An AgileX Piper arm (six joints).
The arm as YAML. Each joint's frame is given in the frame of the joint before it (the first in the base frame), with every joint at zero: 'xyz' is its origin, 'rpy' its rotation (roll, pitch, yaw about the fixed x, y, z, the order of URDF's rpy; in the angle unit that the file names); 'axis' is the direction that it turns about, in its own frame. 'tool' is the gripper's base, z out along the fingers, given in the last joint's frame.
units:
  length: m
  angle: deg
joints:
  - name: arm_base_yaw
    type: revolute
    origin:
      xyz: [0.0, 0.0, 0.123]
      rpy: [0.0, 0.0, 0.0]
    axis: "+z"
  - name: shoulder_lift
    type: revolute
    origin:
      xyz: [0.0, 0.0, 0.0]
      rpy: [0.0, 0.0, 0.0]
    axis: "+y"
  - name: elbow
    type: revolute
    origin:
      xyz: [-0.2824, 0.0, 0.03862]
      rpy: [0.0, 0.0, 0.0]
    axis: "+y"
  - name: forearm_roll
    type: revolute
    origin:
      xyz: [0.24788, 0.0, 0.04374]
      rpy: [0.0, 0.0, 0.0]
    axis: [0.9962, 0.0, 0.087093]
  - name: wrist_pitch
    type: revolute
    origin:
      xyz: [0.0, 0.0, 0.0]
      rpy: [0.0, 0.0, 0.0]
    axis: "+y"
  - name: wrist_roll
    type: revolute
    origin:
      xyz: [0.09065, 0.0, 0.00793]
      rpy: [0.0, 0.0, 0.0]
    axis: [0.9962, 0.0, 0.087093]
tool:
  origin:
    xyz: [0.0, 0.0, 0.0]
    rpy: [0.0, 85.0, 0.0]
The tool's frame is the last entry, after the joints.
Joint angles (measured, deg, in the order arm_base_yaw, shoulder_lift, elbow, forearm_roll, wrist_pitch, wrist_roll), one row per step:
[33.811 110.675 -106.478 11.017 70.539 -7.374]
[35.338 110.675 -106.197 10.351 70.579 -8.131]
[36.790 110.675 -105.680 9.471 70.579 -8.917]
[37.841 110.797 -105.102 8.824 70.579 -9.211]
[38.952 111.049 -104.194 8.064 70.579 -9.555]
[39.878 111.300 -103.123 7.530 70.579 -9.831]
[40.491 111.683 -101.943 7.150 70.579 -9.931]
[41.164 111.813 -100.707 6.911 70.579 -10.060]
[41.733 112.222 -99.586 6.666 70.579 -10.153]
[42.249 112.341 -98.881 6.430 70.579 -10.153]
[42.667 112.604 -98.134 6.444 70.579 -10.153]
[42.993 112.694 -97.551 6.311 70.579 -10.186]
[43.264 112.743 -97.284 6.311 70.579 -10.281]
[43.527 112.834 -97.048 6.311 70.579 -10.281]
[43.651 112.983 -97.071 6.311 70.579 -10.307]
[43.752 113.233 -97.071 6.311 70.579 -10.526]
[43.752 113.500 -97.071 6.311 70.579 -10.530]
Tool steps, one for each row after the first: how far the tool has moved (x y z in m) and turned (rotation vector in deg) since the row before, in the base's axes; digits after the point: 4 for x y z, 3 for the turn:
[-0.0064 0.0079 -0.0016 -0.869 -0.371 2.225]
[-0.0062 0.0070 -0.0028 -1.155 -0.359 2.177]
[-0.0045 0.0050 -0.0039 -0.989 0.071 1.329]
[-0.0047 0.0051 -0.0064 -1.370 0.333 1.451]
[-0.0044 0.0040 -0.0071 -1.291 0.604 1.211]
[-0.0030 0.0025 -0.0085 -1.311 0.923 0.735]
[-0.0042 0.0023 -0.0069 -1.087 0.846 0.820]
[-0.0032 0.0022 -0.0083 -1.203 0.965 0.688]
[-0.0030 0.0018 -0.0042 -0.725 0.456 0.549]
[-0.0026 0.0017 -0.0054 -0.672 0.754 0.416]
[-0.0022 0.0009 -0.0034 -0.555 0.398 0.381]
[-0.0017 0.0011 -0.0016 -0.220 0.213 0.364]
[-0.0015 0.0012 -0.0017 -0.225 0.238 0.263]
[-0.0003 0.0009 -0.0010 -0.088 0.087 0.150]
[-0.0001 0.0009 -0.0018 -0.180 0.142 0.316]
[0.0004 0.0004 -0.0019 -0.185 0.192 0.004]

